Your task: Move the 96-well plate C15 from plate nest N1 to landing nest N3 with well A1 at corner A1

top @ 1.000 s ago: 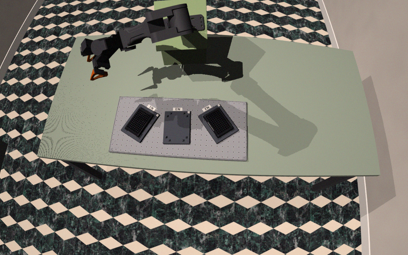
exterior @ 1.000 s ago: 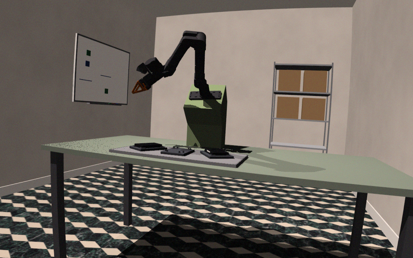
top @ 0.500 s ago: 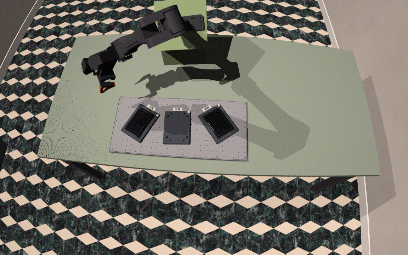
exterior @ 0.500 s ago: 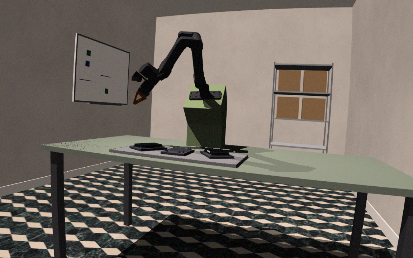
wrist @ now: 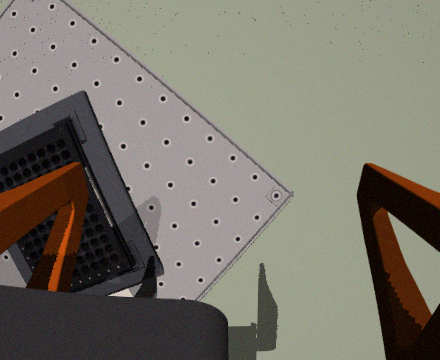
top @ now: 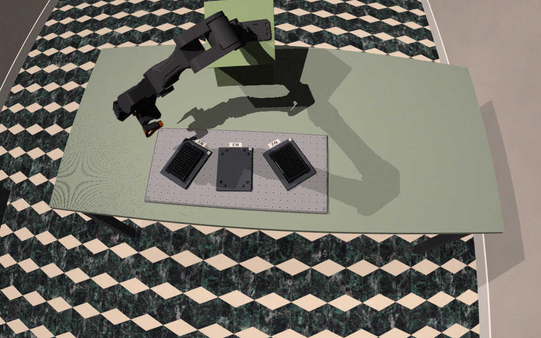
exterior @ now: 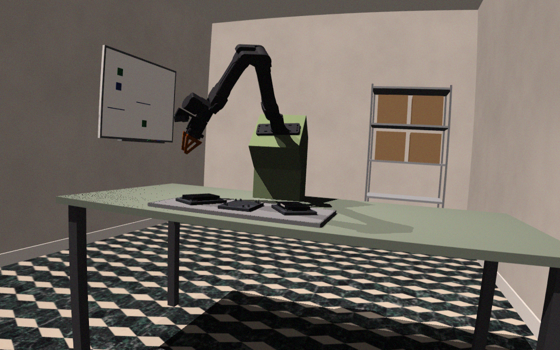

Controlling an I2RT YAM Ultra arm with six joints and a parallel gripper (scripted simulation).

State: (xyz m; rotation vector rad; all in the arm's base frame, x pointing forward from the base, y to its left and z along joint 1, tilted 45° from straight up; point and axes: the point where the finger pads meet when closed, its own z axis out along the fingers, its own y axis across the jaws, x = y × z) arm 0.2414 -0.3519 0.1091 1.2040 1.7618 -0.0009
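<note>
My gripper is now 200 mm above the plate nest N1, 100 mm to the right of it and 70 mm short of it. Also, from my hand: landing nest N3 (280 mm to the left, 200 mm below, 120 mm ahead); N1 label (200 mm below, 160 mm to the left).
</note>
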